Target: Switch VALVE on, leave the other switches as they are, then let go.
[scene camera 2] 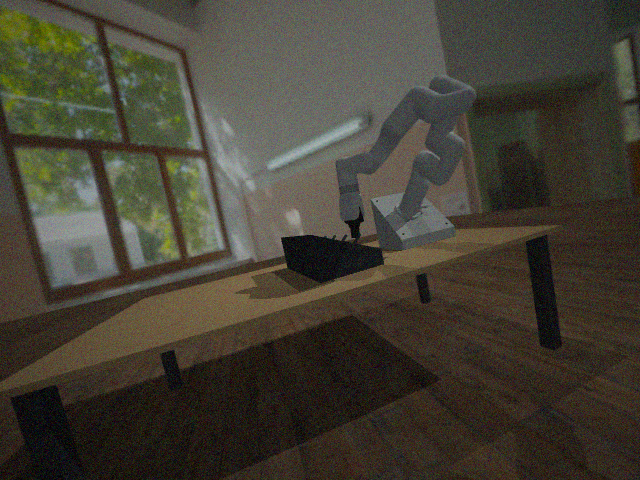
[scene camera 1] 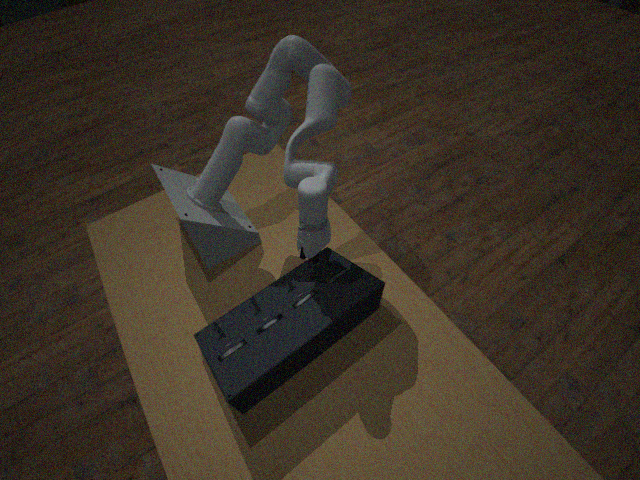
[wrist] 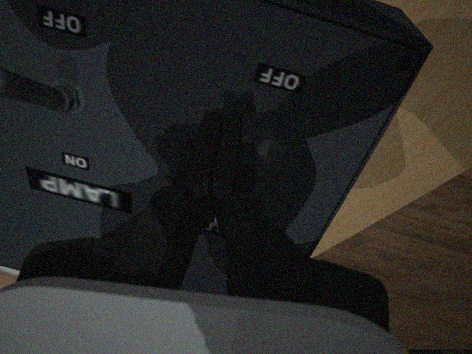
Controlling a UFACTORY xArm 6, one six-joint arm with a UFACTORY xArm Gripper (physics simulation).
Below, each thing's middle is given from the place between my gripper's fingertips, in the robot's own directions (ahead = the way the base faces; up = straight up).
I see the dark switch box (scene camera 1: pixel 259 350) 11 cm ahead of my hand, 15 cm to the right of it and 3 cm below it.
